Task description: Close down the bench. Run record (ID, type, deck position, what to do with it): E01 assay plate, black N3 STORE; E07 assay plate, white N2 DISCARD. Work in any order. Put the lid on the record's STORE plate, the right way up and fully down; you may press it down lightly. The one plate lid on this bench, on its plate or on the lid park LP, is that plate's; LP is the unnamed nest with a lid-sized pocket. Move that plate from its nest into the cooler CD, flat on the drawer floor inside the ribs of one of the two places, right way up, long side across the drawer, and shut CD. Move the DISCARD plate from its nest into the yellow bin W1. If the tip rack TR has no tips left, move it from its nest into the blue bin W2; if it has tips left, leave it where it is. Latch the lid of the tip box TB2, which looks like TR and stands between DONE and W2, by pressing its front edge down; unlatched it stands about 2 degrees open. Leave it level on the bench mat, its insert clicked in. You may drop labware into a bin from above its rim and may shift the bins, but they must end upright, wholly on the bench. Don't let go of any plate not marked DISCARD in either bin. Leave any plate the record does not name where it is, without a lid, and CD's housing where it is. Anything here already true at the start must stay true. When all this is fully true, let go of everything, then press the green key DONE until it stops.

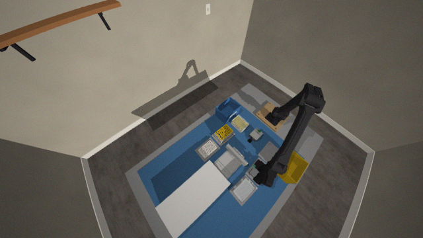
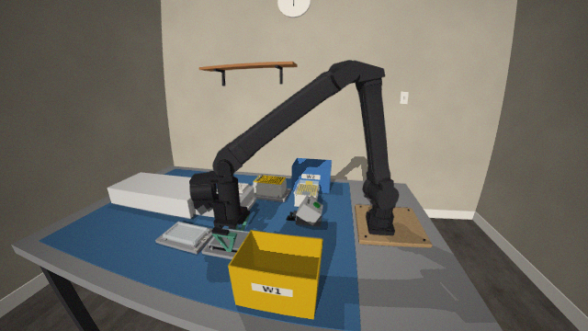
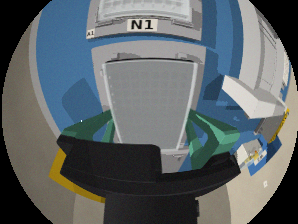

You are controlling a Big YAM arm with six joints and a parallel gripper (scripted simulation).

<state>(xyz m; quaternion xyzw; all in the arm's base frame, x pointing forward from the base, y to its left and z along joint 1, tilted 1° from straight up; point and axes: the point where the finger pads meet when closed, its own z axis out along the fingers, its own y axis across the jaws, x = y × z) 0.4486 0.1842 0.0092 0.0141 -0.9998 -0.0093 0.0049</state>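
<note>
Now: the cooler drawer 160 mm ahead of my hand and 190 mm to the right of it. Round my hand: grey plate lid: right at my hand; then grey lid park nest: 170 mm behind, 20 mm to the right, 10 mm below; then black plate: right at my hand.
</note>
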